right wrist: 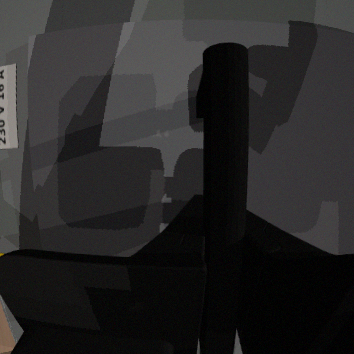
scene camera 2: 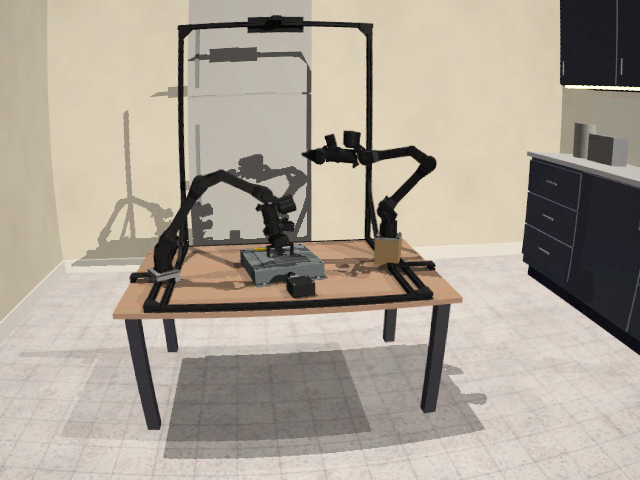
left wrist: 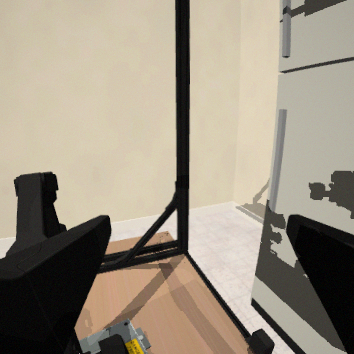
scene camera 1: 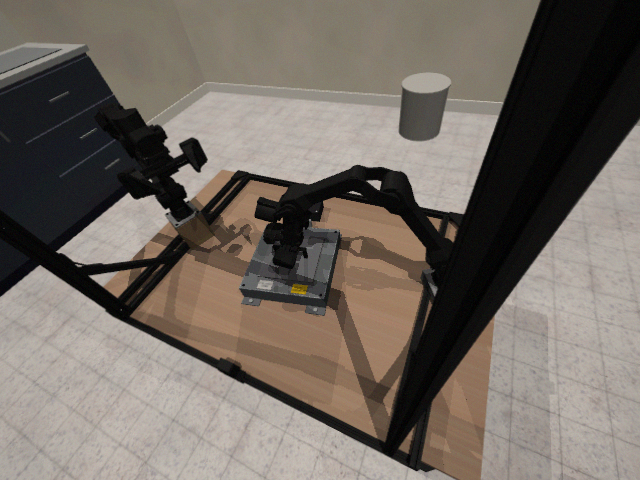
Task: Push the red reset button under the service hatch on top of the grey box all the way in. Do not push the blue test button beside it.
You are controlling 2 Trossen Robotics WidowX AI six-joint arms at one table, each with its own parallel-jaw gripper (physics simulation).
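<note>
The grey box [scene camera 1: 290, 282] [scene camera 2: 270, 273] [left wrist: 116, 333] sits mid-table. My right gripper [scene camera 1: 286, 259] [scene camera 2: 275, 250] [right wrist: 206, 203] points down onto its top, shut on a black bar, the hatch handle [right wrist: 225, 105], which runs up between the fingers in the right wrist view. Grey hatch panel [right wrist: 133, 116] fills the view around it. My left gripper [scene camera 1: 166, 167] [scene camera 2: 311, 154] [left wrist: 199, 223] is wide open and empty, held high above the table, well away from the box.
Black frame rails [scene camera 1: 237, 369] edge the table, with tall posts [left wrist: 182, 123] [scene camera 1: 499, 229]. A black block [scene camera 2: 300, 287] sits on the rail by the box. A tan block [scene camera 1: 191, 229] [scene camera 2: 387, 251] carries the left arm. A fridge [left wrist: 316, 140], a bin [scene camera 1: 424, 106] and a cabinet [scene camera 2: 544, 219] stand off the table.
</note>
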